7 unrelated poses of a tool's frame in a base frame.
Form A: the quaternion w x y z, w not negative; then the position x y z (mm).
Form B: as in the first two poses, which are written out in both.
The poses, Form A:
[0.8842 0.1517 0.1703 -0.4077 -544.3 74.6 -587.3]
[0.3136 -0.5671 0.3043 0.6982 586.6 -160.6 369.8]
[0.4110 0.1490 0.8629 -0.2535 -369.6 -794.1 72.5]
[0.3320 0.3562 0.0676 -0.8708 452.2 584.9 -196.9]
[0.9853 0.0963 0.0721 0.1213 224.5 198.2 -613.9]
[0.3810 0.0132 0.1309 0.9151 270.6 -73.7 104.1]
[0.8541 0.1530 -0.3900 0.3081 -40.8 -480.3 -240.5]
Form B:
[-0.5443 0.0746 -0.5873 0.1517 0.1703 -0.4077 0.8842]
[0.5866 -0.1606 0.3698 -0.5671 0.3043 0.6982 0.3136]
[-0.3696 -0.7941 0.0725 0.1490 0.8629 -0.2535 0.4110]
[0.4522 0.5849 -0.1969 0.3562 0.0676 -0.8708 0.3320]
[0.2245 0.1982 -0.6139 0.0963 0.0721 0.1213 0.9853]
[0.2706 -0.0737 0.1041 0.0132 0.1309 0.9151 0.3810]
[-0.0408 -0.4803 -0.2405 0.1530 -0.3900 0.3081 0.8541]

